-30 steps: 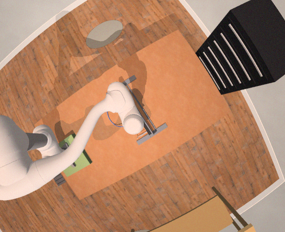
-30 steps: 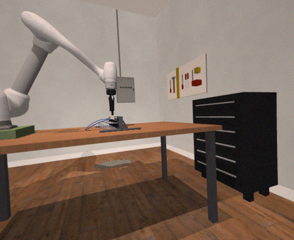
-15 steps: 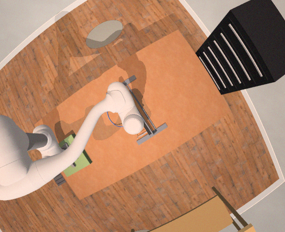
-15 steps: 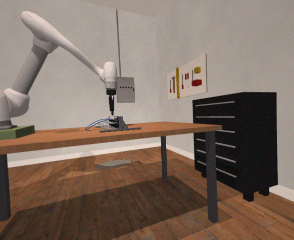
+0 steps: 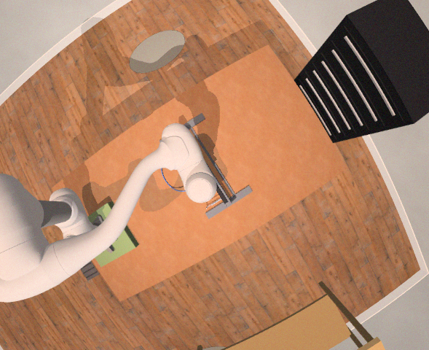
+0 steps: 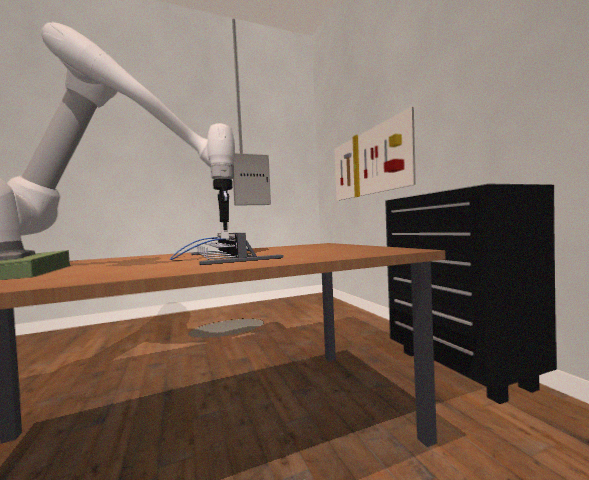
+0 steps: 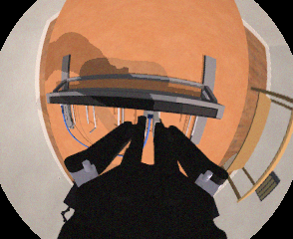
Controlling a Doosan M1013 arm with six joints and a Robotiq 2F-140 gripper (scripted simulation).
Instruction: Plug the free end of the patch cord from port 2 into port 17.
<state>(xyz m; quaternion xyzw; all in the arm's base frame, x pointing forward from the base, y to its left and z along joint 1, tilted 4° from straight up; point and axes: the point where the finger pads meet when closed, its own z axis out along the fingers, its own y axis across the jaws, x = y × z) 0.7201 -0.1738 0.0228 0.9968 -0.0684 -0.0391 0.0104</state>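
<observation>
My gripper is now 10 mm short of the pale plug and 30 mm above it.
</observation>
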